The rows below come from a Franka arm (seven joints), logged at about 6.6 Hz.
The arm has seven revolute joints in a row. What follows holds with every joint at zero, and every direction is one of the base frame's. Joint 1 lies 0.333 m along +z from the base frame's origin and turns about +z. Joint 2 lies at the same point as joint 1 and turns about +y. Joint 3 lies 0.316 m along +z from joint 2 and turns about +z. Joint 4 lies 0.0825 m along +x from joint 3 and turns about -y. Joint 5 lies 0.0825 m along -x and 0.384 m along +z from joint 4 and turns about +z. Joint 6 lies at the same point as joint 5 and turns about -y. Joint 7 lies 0.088 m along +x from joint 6 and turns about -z. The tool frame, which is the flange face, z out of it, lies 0.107 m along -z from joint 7; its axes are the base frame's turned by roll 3.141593, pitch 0 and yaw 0 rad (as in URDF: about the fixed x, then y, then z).
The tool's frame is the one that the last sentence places.
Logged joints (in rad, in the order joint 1, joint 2, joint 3, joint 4, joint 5, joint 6, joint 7), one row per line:
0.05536 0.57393 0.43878 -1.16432 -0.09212 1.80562 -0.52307
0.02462 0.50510 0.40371 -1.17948 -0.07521 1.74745 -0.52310
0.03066 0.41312 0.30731 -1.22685 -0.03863 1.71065 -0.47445
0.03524 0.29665 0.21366 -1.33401 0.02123 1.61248 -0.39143
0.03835 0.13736 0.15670 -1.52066 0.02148 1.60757 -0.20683
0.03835 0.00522 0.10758 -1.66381 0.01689 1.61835 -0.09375
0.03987 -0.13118 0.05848 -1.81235 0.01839 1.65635 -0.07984
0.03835 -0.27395 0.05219 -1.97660 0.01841 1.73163 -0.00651
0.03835 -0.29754 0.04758 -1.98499 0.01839 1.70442 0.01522
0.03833 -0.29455 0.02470 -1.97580 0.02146 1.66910 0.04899
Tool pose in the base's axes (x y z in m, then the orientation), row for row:
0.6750 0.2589 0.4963 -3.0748 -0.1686 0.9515
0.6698 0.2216 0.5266 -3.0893 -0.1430 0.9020
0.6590 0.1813 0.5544 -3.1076 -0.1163 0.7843
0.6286 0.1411 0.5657 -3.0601 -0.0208 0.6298
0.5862 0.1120 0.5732 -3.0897 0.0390 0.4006
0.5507 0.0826 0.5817 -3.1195 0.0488 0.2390
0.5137 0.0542 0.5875 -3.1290 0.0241 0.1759
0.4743 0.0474 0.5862 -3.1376 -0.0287 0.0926
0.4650 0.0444 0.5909 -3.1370 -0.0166 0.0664
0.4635 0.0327 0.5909 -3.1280 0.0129 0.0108
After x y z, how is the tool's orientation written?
As angles about the fixed x, y, z axes (roll, pitch, yaw), in radians.
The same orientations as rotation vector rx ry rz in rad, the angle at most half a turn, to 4 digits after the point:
-2.6629 -1.3815 -0.1794
-2.7228 -1.3249 -0.1607
-2.8288 -1.1732 -0.1449
-2.9069 -0.9483 0.0084
-3.0360 -0.6148 0.0752
-3.1023 -0.3716 0.0798
-3.1188 -0.2748 0.0393
-3.1326 -0.1452 -0.0447
-3.1346 -0.1042 -0.0258
-3.1280 -0.0168 0.0203

